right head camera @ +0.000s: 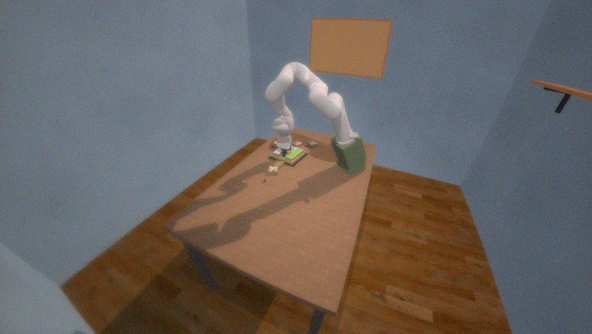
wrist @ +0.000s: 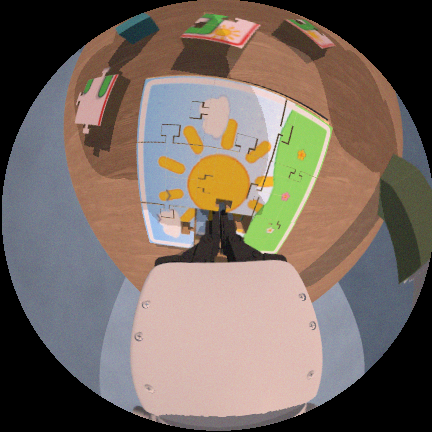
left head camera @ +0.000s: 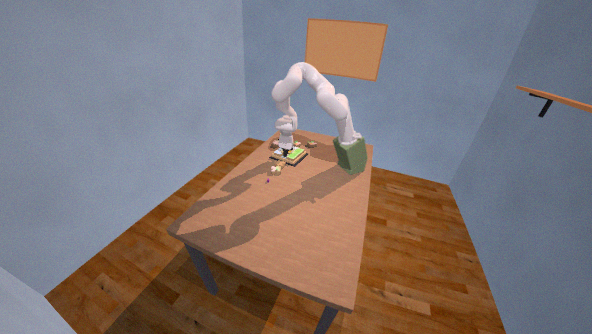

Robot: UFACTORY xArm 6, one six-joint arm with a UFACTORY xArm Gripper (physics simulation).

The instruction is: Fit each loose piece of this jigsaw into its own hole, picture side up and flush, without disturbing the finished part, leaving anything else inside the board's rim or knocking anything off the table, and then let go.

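Places are measured from the arm's base along level axes (x down, y back, z left), in centimetres.
Pixels of known places: gripper, fingertip midpoint: (right head camera: 284,155) (wrist: 218,219) (left head camera: 285,155); arm's base, link origin: (right head camera: 345,138) (left head camera: 347,138).
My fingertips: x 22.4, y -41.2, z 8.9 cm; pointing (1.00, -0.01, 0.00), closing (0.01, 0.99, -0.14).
Observation:
For each thing: its middle in the pictures, then the offset to it from my fingertips.
- jigsaw board, body centre: (wrist: 274,195) (left head camera: 294,154) (right head camera: 293,154) dx -0.5, dy +5.3, dz -4.3 cm
- pale piece, body centre: (left head camera: 276,170) (right head camera: 273,170) dx +0.9, dy +4.2, dz +18.8 cm
- small purple item, body centre: (left head camera: 268,180) (right head camera: 264,180) dx +1.3, dy +6.0, dz +30.3 cm
The jigsaw board (left head camera: 296,154) (right head camera: 294,154) (wrist: 287,175) lies on the table, with a sun, blue sky and a green strip. My gripper (left head camera: 286,153) (right head camera: 284,152) (wrist: 218,219) is shut and empty, fingers pointing down at the sun's lower edge in the wrist view. Around the fingers is a gap in the picture, with dark edges and bits of blue and yellow showing; the fingers hide much of it, and I cannot tell if a piece lies in it. Seams between the surrounding pieces show as thin dark lines.
Red-edged pieces (wrist: 221,31) (wrist: 96,100) (wrist: 312,34) and a teal block (wrist: 137,28) lie around the board. A pale piece (left head camera: 275,169) (right head camera: 272,170) and a small purple item (left head camera: 268,180) (right head camera: 265,180) lie in front of it. The green arm base (left head camera: 351,155) (right head camera: 349,154) stands to the right.

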